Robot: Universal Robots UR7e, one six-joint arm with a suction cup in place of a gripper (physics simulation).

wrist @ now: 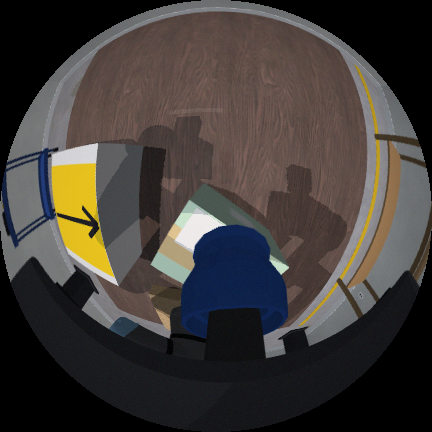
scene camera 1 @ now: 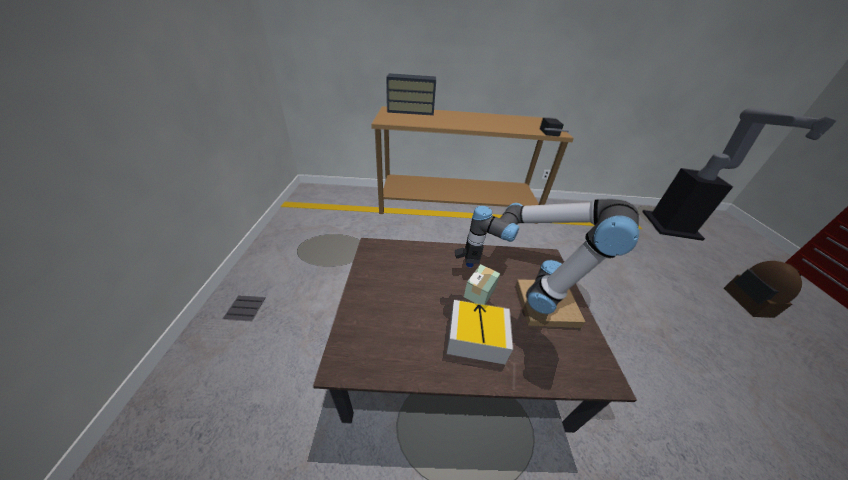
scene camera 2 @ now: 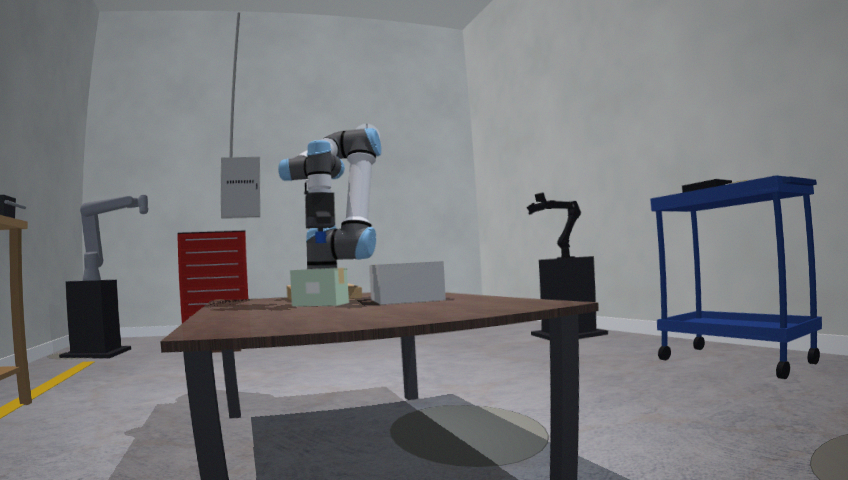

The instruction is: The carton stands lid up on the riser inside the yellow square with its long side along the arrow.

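The mint-green carton [scene camera 1: 479, 292] [scene camera 2: 312, 279] [wrist: 192, 232] stands on the table beside the riser, with a face bearing tan tape and a white label up. It is turned at a slant to the arrow [scene camera 1: 482, 327] [wrist: 80, 220]. The white-grey riser [scene camera 1: 479, 350] [scene camera 2: 407, 282] [wrist: 120, 195] bears the yellow square [scene camera 1: 496, 327] [wrist: 75, 185] on top; no carton is on it. My gripper, a blue suction cup [scene camera 1: 469, 264] [scene camera 2: 320, 237] [wrist: 232, 245], is open and holds nothing. It hangs above the carton with a visible gap in scene camera 2. In the wrist view it hides part of the carton.
The arm stands on a wooden base board [scene camera 1: 562, 315] at the right of the table [scene camera 1: 386, 356] [scene camera 2: 416, 324] in scene camera 1, close to the riser and carton. A wooden bench [scene camera 1: 470, 122] stands beyond the table. A blue cart [scene camera 2: 737, 330] is at the right in scene camera 2.
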